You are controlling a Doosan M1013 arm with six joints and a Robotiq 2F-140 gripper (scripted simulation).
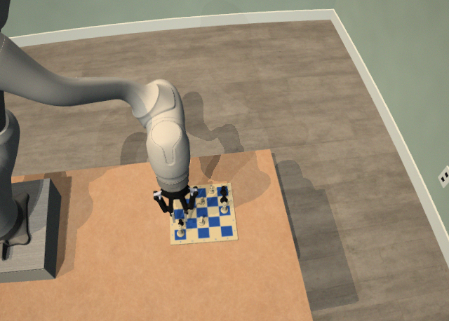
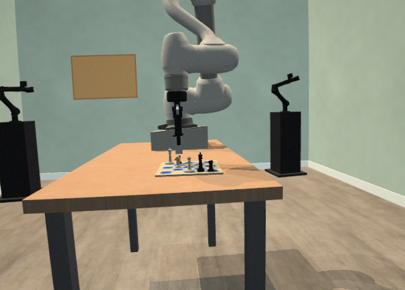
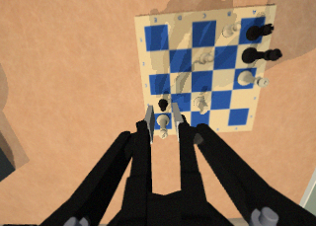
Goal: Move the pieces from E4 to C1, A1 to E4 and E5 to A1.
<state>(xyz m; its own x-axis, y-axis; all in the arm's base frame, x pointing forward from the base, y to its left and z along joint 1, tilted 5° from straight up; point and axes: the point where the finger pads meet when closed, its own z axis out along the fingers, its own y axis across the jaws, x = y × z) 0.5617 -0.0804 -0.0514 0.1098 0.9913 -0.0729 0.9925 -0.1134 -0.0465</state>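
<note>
Right now my hand is 1 cm past the tall white piece, 3 cm to the left of it and 4 cm above it. The rest, counted from my hand: chessboard: 8 cm ahead, 3 cm to the left, 8 cm below.
</note>
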